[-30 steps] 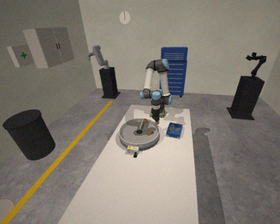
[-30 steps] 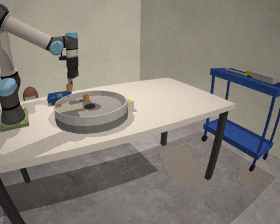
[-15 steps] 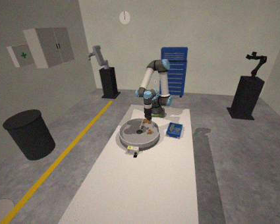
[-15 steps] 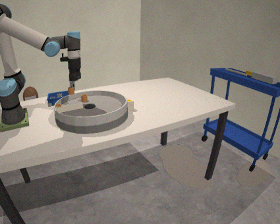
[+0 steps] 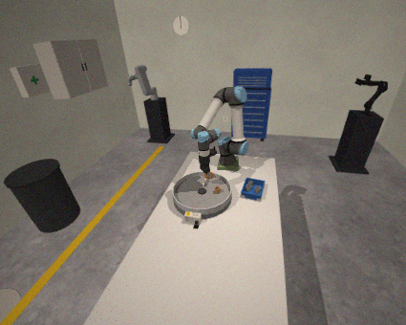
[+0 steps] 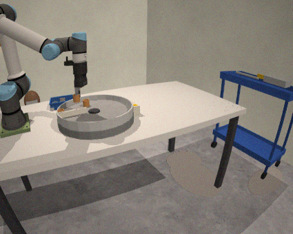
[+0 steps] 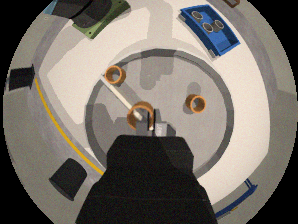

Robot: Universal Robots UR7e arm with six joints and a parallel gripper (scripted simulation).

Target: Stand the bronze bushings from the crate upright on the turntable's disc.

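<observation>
The grey turntable lies 100 mm below my hand, 80 mm ahead of it and 30 mm to the right of it. The rest, counted from my hand: blue crate 330 mm to the left, 130 mm below, 60 mm behind.
</observation>
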